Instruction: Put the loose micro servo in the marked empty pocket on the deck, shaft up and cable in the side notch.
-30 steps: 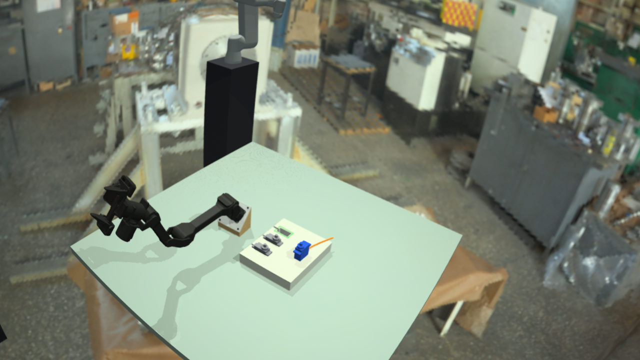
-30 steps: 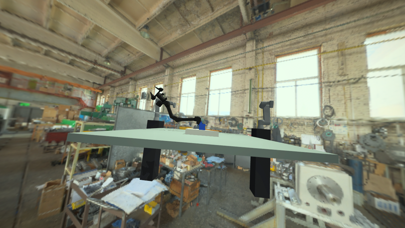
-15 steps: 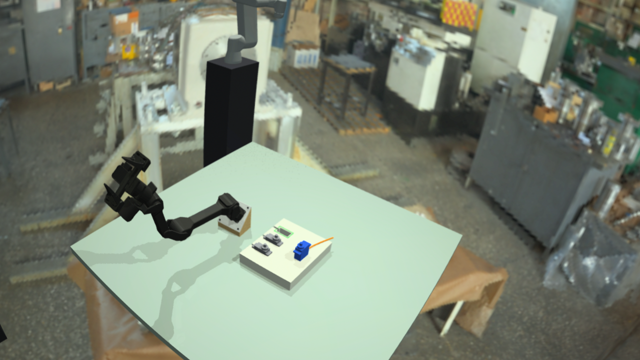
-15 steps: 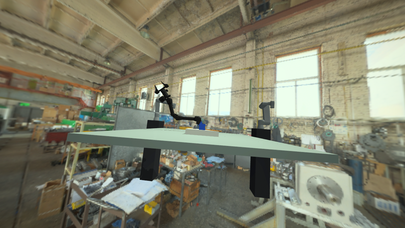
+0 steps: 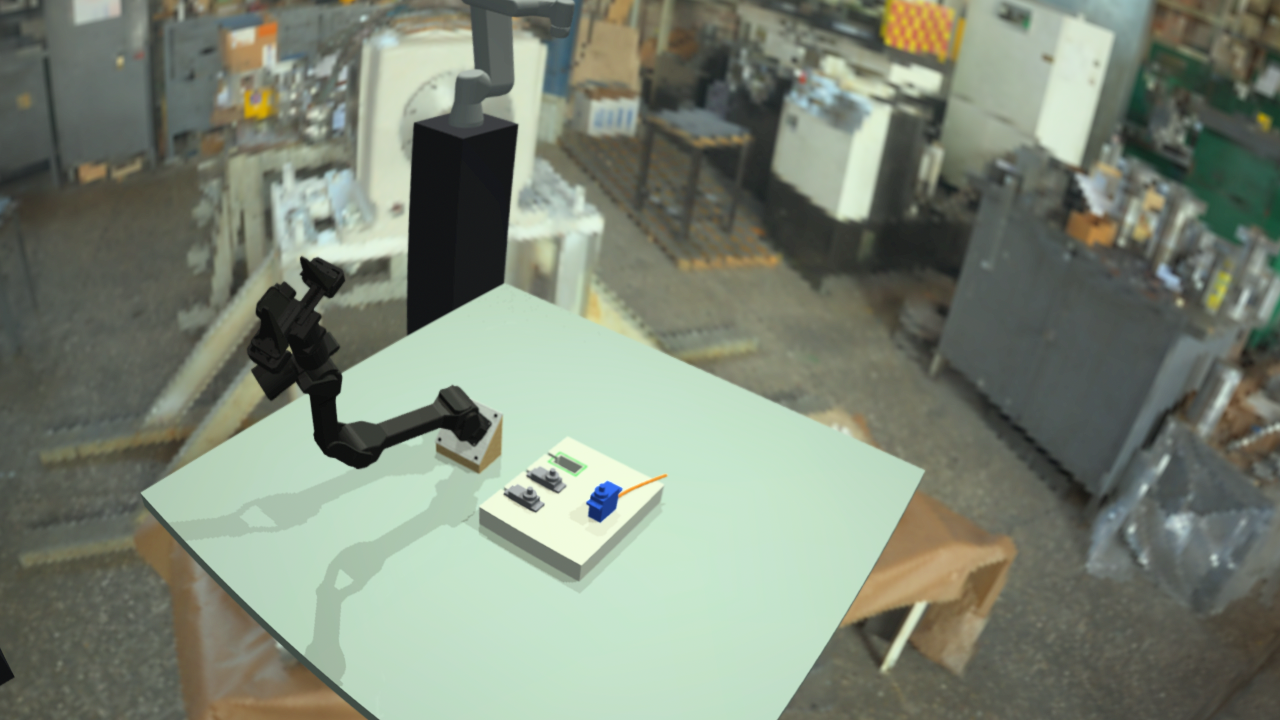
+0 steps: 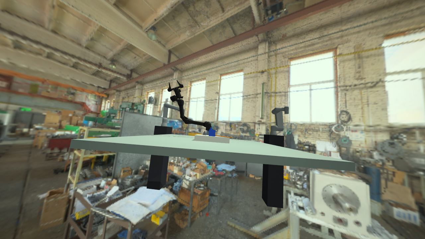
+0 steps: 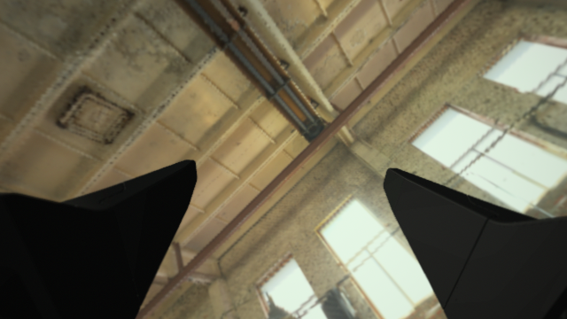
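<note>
My gripper tip is 20 cm short of the deck, 53 cm to the right of it and 62 cm above it.
</note>
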